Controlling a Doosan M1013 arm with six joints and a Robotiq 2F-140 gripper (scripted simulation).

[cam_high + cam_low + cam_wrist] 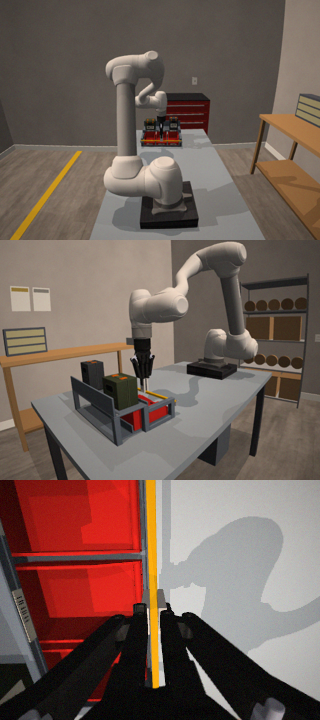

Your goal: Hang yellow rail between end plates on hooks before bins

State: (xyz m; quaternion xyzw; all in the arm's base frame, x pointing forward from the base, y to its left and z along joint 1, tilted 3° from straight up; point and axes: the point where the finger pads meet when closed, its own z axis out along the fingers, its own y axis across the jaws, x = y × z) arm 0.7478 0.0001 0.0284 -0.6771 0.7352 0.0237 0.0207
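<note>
The yellow rail lies 30 mm below my hand. Round my hand: green box: 210 mm ahead, 100 mm to the left, 50 mm above; then dark box: 190 mm ahead, 130 mm to the right, 70 mm above.
</note>
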